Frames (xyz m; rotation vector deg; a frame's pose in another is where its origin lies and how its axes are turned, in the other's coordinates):
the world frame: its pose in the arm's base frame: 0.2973 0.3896 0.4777 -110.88 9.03 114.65
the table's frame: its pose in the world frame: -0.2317 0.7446 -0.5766 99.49 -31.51 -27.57
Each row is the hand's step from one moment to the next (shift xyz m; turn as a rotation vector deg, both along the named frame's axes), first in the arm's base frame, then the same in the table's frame.
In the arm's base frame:
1: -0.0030 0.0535 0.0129 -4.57 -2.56 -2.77
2: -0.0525 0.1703 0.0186 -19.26 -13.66 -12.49
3: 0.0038 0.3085 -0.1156 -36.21 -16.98 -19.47
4: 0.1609 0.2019 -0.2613 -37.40 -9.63 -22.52
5: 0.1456 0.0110 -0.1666 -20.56 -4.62 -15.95
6: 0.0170 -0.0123 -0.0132 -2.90 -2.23 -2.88
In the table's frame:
1: 0.0269 0.0305 0.0372 -0.82 2.15 -5.46
2: 0.0920 0.1296 0.0828 -4.83 7.56 -25.16
3: 0.2922 0.1205 0.0931 -5.93 19.13 -39.72
4: 0.3551 -0.0937 0.0068 0.96 23.04 -38.30
5: 0.1554 -0.1525 -0.0409 3.48 12.28 -23.14
6: 0.0045 -0.0230 -0.0080 -0.15 0.86 -4.57

